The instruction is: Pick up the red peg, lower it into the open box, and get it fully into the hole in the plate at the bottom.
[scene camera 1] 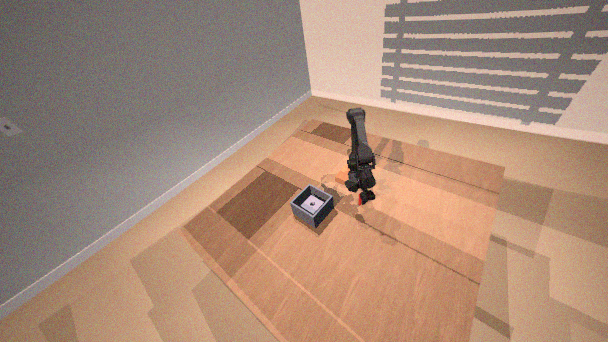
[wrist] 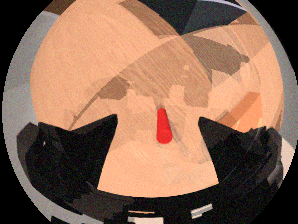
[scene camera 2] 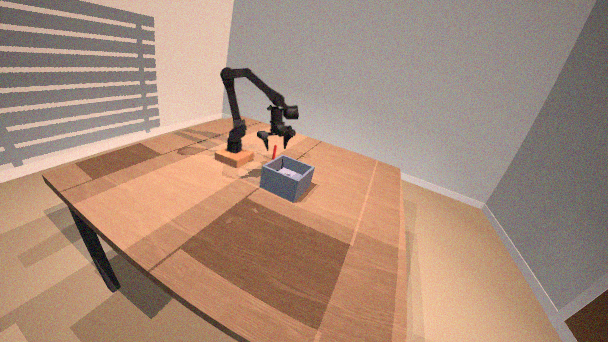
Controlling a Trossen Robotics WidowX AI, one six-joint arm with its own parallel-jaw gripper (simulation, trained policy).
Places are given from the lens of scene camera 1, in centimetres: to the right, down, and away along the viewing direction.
blue-grey box (scene camera 1: 314, 220): 5, 24, 102
